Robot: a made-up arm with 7 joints. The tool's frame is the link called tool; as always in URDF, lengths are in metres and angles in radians. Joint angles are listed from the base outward.
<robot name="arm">
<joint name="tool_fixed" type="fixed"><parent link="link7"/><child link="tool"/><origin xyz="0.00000 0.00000 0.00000" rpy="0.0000 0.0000 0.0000"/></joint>
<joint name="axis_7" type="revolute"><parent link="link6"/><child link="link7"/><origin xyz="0.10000 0.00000 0.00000" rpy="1.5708 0.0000 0.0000"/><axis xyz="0 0 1"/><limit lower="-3.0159" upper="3.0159"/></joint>
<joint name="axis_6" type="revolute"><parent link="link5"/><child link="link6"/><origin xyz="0.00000 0.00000 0.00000" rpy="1.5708 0.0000 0.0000"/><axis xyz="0 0 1"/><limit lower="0.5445" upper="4.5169"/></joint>
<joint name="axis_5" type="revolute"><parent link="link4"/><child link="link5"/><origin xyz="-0.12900 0.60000 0.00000" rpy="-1.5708 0.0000 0.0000"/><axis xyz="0 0 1"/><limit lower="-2.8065" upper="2.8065"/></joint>
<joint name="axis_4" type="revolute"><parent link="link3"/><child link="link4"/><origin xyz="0.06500 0.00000 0.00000" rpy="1.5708 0.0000 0.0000"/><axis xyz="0 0 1"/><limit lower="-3.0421" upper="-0.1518"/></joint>
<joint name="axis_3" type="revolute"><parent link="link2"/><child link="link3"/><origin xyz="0.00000 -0.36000 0.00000" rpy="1.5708 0.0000 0.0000"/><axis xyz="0 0 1"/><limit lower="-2.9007" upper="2.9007"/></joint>
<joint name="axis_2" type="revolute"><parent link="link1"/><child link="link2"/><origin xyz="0.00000 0.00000 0.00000" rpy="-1.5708 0.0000 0.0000"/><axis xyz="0 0 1"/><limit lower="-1.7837" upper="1.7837"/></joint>
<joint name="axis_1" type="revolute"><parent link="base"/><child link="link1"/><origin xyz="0.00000 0.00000 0.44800" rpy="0.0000 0.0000 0.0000"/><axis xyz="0 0 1"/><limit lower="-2.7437" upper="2.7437"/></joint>
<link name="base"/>
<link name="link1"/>
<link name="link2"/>
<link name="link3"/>
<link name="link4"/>
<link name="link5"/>
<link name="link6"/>
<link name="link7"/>
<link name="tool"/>
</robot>
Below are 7 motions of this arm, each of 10 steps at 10 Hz.
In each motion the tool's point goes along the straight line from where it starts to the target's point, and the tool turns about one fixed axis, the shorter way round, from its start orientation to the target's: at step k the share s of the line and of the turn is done. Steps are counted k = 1, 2, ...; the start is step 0. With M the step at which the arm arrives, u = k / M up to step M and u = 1 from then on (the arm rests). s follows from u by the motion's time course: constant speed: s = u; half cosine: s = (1 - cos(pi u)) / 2; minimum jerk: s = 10 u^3 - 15 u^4 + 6 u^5.
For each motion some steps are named. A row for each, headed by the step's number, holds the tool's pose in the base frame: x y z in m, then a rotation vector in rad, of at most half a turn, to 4 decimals.
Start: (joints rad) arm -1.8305 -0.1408 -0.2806 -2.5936 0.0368 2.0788 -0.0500
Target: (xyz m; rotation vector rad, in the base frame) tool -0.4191 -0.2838 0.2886 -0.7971 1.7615 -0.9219
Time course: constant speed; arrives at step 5
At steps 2, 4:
2: -0.3480 -0.4164 0.3510 -1.1791 2.1838 -0.3195
4: -0.3954 -0.3280 0.3094 -0.9283 1.9158 -0.7381

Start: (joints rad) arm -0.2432 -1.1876 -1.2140 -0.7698 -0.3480 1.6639 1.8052
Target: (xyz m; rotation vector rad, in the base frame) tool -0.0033 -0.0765 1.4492 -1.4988 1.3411 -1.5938
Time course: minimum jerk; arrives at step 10
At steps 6, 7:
6: -0.2899 -0.1193 1.2926 -0.7454 1.6478 -1.5533
7: -0.1505 -0.0985 1.3687 -1.1156 1.5177 -1.5892

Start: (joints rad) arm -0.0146 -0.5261 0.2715 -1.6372 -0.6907 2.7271 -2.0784
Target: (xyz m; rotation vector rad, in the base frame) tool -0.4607 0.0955 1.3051 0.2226 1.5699 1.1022
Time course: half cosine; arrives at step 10
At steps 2, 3, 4, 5, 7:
2: 0.2527 0.2296 1.2406 0.2387 1.4304 0.3205
3: 0.1655 0.2132 1.2485 0.2380 1.4543 0.4141
4: 0.0555 0.1925 1.2585 0.2367 1.4817 0.5330
5: -0.0663 0.1696 1.2695 0.2346 1.5087 0.6657
7: -0.2981 0.1261 1.2904 0.2285 1.5497 0.9210

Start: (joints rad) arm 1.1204 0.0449 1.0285 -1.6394 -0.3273 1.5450 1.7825
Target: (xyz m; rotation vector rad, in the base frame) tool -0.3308 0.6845 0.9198 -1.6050 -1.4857 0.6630
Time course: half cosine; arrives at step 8
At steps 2, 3, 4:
2: -0.4008 0.6673 0.8755 -2.8847 -0.7840 -0.2810
3: -0.3875 0.6706 0.8839 -2.6812 -0.9762 -0.0679
4: -0.3718 0.6744 0.8939 -2.4121 -1.1656 0.1632

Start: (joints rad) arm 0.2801 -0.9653 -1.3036 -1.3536 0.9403 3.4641 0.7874
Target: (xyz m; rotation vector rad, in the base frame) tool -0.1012 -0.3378 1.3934 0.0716 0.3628 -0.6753
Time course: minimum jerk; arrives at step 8
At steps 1, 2, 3, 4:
1: -0.3168 -0.6897 0.8986 0.9331 1.2322 -1.5946
2: -0.2976 -0.6584 0.9426 0.8510 1.1547 -1.5180
3: -0.2600 -0.5970 1.0289 0.6932 1.0026 -1.3643
4: -0.2107 -0.5166 1.1420 0.4932 0.8037 -1.1570

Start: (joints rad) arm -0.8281 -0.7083 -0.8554 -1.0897 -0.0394 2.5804 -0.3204
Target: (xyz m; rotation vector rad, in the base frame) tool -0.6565 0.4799 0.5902 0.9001 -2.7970 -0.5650
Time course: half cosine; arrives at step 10
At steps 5, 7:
5: -0.5739 0.2048 0.9596 0.9027 -2.0939 0.5809
7: -0.6224 0.3665 0.7425 0.9290 -2.5538 -0.0457

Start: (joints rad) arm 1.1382 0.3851 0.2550 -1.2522 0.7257 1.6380 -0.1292
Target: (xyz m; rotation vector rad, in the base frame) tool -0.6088 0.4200 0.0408 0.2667 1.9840 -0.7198
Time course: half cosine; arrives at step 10
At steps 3, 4, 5, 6, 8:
3: 0.0465 0.7793 0.6851 -1.7537 -2.0754 0.7704
4: -0.0685 0.7162 0.5720 -1.6790 -2.4025 0.8877
5: -0.1961 0.6463 0.4466 1.3694 2.4585 -0.9043
6: -0.3236 0.5764 0.3212 1.0006 2.3477 -0.8599
8: -0.5300 0.4632 0.1183 0.4576 2.0980 -0.7632

